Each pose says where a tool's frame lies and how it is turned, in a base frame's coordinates. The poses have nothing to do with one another.
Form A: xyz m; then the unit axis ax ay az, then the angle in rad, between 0 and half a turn.
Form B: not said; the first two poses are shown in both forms.
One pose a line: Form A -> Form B
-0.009, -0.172, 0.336, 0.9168, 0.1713, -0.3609, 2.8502 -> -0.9, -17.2, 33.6, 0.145, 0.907, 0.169, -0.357
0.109, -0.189, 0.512, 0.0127, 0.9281, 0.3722, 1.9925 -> 10.9, -18.9, 51.2, 0.543, 0.011, 0.779, 0.312
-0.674, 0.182, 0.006, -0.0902, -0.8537, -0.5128, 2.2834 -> -67.4, 18.2, 0.6, 0.416, -0.082, -0.776, -0.466
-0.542, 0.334, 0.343, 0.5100, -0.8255, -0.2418, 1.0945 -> -54.2, 33.4, 34.3, 0.854, 0.265, -0.430, -0.126
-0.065, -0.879, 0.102, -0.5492, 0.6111, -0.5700, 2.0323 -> -6.5, -87.9, 10.2, 0.527, -0.467, 0.519, -0.485
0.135, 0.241, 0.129, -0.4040, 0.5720, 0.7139, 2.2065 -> 13.5, 24.1, 12.9, 0.451, -0.361, 0.511, 0.637
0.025, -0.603, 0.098, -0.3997, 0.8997, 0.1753, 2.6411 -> 2.5, -60.3, 9.8, 0.248, -0.387, 0.872, 0.170
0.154, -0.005, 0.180, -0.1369, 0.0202, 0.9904, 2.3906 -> 15.4, -0.5, 18.0, 0.367, -0.127, 0.019, 0.921
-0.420, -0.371, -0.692, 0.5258, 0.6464, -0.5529, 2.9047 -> -42.0, -37.1, -69.2, 0.118, 0.522, 0.642, -0.549
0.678, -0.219, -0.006, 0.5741, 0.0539, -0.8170, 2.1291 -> 67.8, -21.9, -0.6, 0.485, 0.502, 0.047, -0.715
